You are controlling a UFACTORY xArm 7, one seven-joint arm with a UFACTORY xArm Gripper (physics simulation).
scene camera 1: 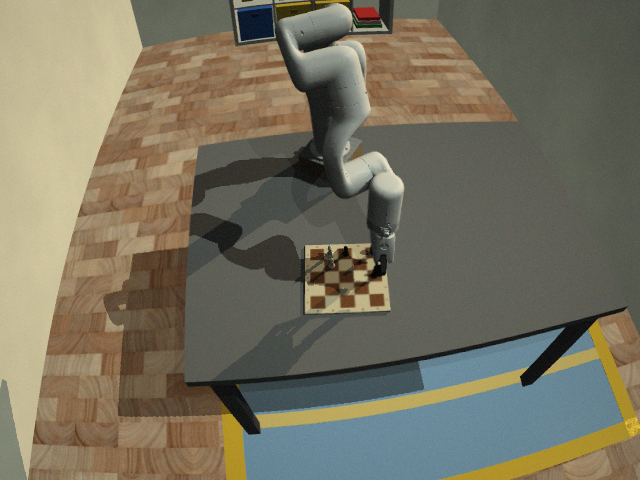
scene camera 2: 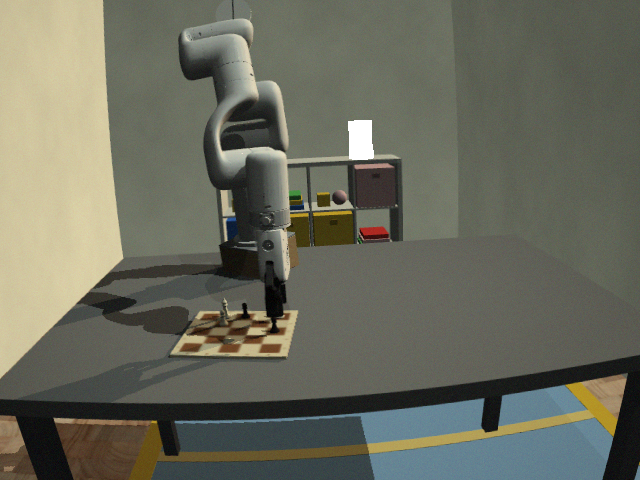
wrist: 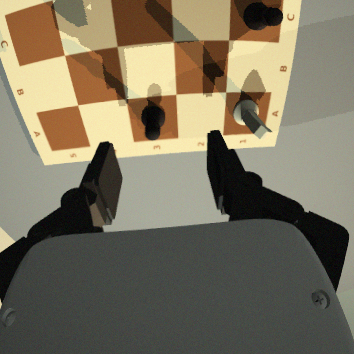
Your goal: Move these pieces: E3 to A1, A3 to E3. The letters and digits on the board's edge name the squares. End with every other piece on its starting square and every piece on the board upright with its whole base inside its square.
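Places are measured from the arm's base along level axes (x ahead, y left, z up), in millimetres.
Pixels of known places: gripper, fingertip midpoint: point(scene camera 1: 377, 264) point(scene camera 2: 276, 309) point(wrist: 161, 154); arm's base at its link origin: point(scene camera 2: 256, 238).
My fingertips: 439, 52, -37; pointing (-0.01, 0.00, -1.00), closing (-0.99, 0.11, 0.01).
Ahead of a thing's pixels: the offset from my fingertips to its top centre, as dx, dy, dz. Level surfaces: height alone.
The black piece @[+5, -8, -12] point(wrist: 153, 117) point(scene camera 2: 274, 327) stands upright on A3; it blends with the fingers in scene view 1. A white piece with an angular head @[-70, +3, -4] point(wrist: 246, 112) stands on A1, its base inside the square; the arm hides it from scene camera 2. The board point(scene camera 1: 310, 308) point(scene camera 2: 178, 354) point(wrist: 55, 159) has row A along its right side in scene view 1. E3, the middle square of the left column there, is bare. My gripper point(scene camera 1: 382, 268) point(scene camera 2: 275, 314) point(wrist: 161, 154) is open and empty, pointing down just above the A3 piece, its fingertips spread to either side of column 3 in the wrist view.
A black piece @[-80, -69, -12] point(scene camera 1: 345, 251) point(scene camera 2: 245, 311) point(wrist: 257, 16) stands on C1. One white piece @[-83, -112, +0] point(scene camera 1: 329, 251) point(scene camera 2: 224, 304) stands on D1 and another white piece @[-47, -114, -12] point(scene camera 1: 331, 264) point(scene camera 2: 223, 319) on D2, close together. Arm shadows cross the board and the grey table @[dz -50] point(scene camera 1: 465, 232) point(scene camera 2: 413, 310).
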